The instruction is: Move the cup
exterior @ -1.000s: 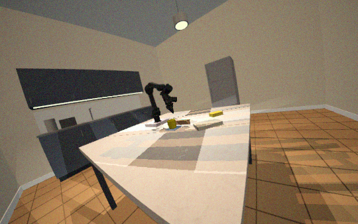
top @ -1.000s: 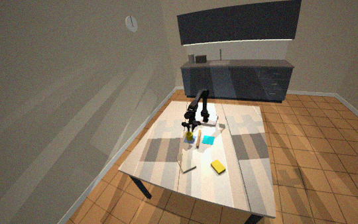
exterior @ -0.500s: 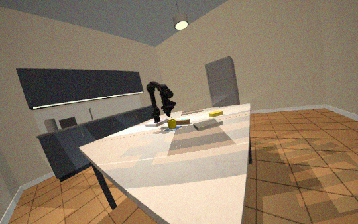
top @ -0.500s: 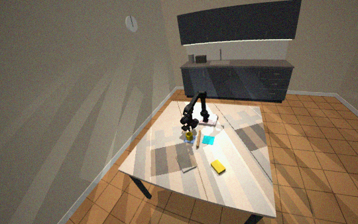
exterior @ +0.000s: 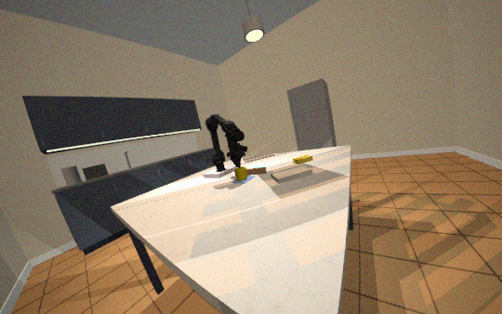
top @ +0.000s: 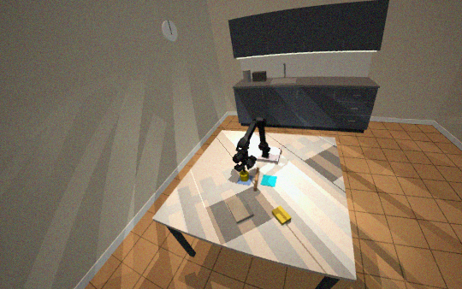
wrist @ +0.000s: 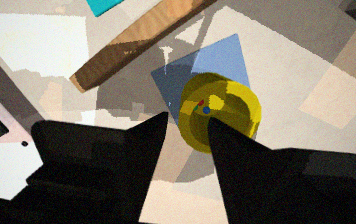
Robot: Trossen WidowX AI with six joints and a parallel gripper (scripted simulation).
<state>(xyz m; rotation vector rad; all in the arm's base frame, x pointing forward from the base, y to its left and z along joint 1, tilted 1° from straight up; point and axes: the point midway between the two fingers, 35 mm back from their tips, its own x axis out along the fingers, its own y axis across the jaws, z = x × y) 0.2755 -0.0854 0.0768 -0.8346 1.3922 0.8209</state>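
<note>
The olive-yellow cup lies 20 mm ahead of my gripper tip, 10 mm to the right of it and 40 mm below it. Also, from my gripper tip: wooden bar 10 mm ahead, 80 mm to the left, 60 mm below; then white book 310 mm ahead, 50 mm to the left, 60 mm below; then cyan pad 10 mm behind, 180 mm to the left, 80 mm below.
</note>
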